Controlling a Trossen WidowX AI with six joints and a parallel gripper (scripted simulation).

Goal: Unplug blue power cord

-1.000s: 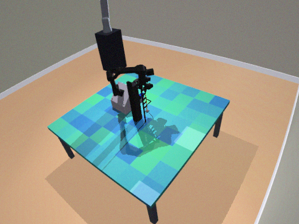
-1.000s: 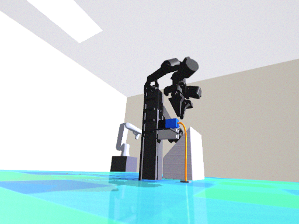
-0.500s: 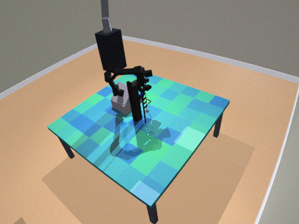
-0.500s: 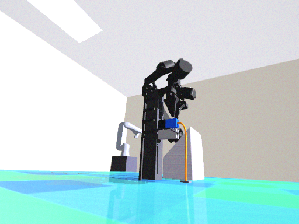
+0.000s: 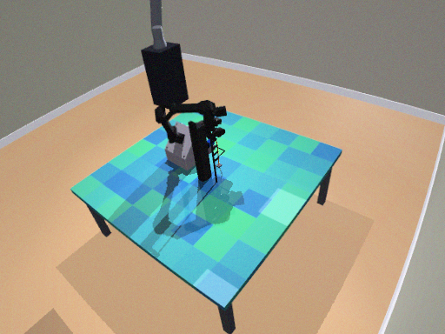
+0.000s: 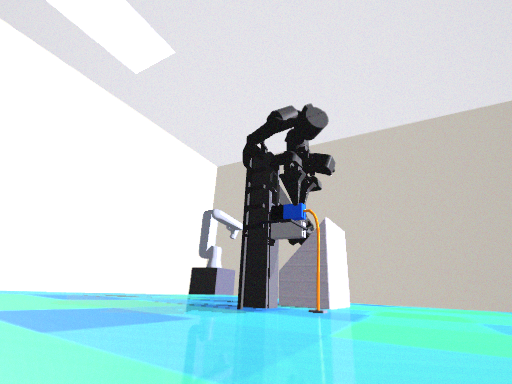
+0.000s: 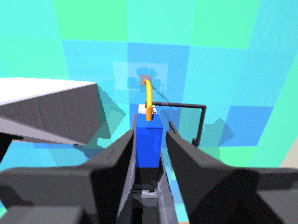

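My gripper tip is now 30 mm to the left of the blue plug.
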